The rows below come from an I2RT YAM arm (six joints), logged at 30 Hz.
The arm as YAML. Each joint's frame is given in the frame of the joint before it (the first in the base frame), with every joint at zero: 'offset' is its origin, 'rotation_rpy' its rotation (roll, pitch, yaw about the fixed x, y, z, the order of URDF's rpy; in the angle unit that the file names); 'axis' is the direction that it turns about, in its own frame. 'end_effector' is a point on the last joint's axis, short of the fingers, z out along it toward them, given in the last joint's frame.
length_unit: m
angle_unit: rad
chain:
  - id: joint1
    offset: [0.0, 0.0, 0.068]
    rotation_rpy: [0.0, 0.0, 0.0]
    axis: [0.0, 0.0, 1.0]
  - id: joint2
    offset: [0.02, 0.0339, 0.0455]
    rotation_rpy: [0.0, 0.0, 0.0]
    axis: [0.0, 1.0, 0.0]
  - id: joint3
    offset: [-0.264, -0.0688, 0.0]
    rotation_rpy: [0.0, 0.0, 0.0]
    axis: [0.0, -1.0, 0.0]
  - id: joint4
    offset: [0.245, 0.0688, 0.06]
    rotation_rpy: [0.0, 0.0, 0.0]
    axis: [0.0, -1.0, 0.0]
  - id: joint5
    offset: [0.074, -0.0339, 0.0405]
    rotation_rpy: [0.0, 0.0, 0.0]
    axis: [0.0, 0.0, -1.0]
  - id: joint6
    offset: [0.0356, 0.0, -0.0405]
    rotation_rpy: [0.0, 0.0, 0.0]
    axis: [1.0, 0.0, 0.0]
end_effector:
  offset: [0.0, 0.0, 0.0]
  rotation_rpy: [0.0, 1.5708, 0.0]
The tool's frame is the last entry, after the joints.
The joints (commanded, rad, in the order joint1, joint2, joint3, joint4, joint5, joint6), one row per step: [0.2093, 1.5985, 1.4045, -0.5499, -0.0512, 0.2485]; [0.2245, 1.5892, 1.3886, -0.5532, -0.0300, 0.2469]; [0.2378, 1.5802, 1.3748, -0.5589, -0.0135, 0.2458]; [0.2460, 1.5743, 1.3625, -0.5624, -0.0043, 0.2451]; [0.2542, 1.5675, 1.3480, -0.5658, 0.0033, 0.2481]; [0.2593, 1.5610, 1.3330, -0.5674, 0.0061, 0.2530]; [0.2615, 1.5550, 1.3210, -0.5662, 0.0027, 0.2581]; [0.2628, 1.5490, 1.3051, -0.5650, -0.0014, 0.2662]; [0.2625, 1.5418, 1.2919, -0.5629, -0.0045, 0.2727]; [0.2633, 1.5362, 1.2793, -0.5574, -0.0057, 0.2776]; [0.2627, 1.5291, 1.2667, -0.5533, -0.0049, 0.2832]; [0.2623, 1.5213, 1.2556, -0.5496, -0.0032, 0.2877]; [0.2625, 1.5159, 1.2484, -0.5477, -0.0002, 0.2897]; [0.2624, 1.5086, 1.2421, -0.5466, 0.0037, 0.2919]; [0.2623, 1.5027, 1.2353, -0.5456, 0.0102, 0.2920]
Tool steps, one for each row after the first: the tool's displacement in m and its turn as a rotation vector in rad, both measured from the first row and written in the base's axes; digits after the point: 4 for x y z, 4 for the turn. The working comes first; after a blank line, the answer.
Tool pose at each row, in the base's axes (x y z in m, rotation vector in rad; the steps are taken from these numbers as rounded here): [0.3517, 0.0766, 0.3149, 0.0195, 2.3313, 0.2902]; [0.3476, 0.0805, 0.3124, 0.0110, 2.3399, 0.2706]; [0.3436, 0.0838, 0.3104, 0.0026, 2.3492, 0.2554]; [0.3408, 0.0857, 0.3080, -0.0032, 2.3584, 0.2462]; [0.3376, 0.0876, 0.3052, -0.0056, 2.3691, 0.2401]; [0.3348, 0.0886, 0.3023, -0.0045, 2.3793, 0.2391]; [0.3327, 0.0889, 0.3004, -0.0027, 2.3849, 0.2454]; [0.3304, 0.0889, 0.2972, 0.0034, 2.3946, 0.2523]; [0.3282, 0.0884, 0.2953, 0.0101, 2.3992, 0.2579]; [0.3266, 0.0882, 0.2934, 0.0144, 2.4012, 0.2615]; [0.3247, 0.0875, 0.2919, 0.0223, 2.4027, 0.2625]; [0.3228, 0.0868, 0.2910, 0.0290, 2.4022, 0.2626]; [0.3214, 0.0864, 0.2904, 0.0326, 2.4018, 0.2601]; [0.3198, 0.0858, 0.2907, 0.0372, 2.3992, 0.2571]; [0.3183, 0.0851, 0.2904, 0.0405, 2.3980, 0.2495]

[-0.0041, 0.0039, -0.0025, -0.0174, 0.0062, 0.0008]; [-0.0081, 0.0072, -0.0045, -0.0316, 0.0136, 0.0029]; [-0.0109, 0.0091, -0.0069, -0.0406, 0.0216, 0.0050]; [-0.0141, 0.0110, -0.0097, -0.0465, 0.0316, 0.0058]; [-0.0169, 0.0120, -0.0126, -0.0476, 0.0417, 0.0057]; [-0.0190, 0.0123, -0.0145, -0.0430, 0.0478, 0.0068]; [-0.0213, 0.0123, -0.0177, -0.0370, 0.0584, 0.0055]; [-0.0235, 0.0118, -0.0196, -0.0313, 0.0640, 0.0029]; [-0.0251, 0.0116, -0.0215, -0.0276, 0.0666, 0.0012]; [-0.0270, 0.0109, -0.0230, -0.0247, 0.0689, -0.0040]; [-0.0289, 0.0102, -0.0239, -0.0226, 0.0690, -0.0087]; [-0.0303, 0.0098, -0.0245, -0.0232, 0.0688, -0.0121]; [-0.0319, 0.0092, -0.0242, -0.0238, 0.0665, -0.0165]; [-0.0334, 0.0085, -0.0245, -0.0281, 0.0651, -0.0213]
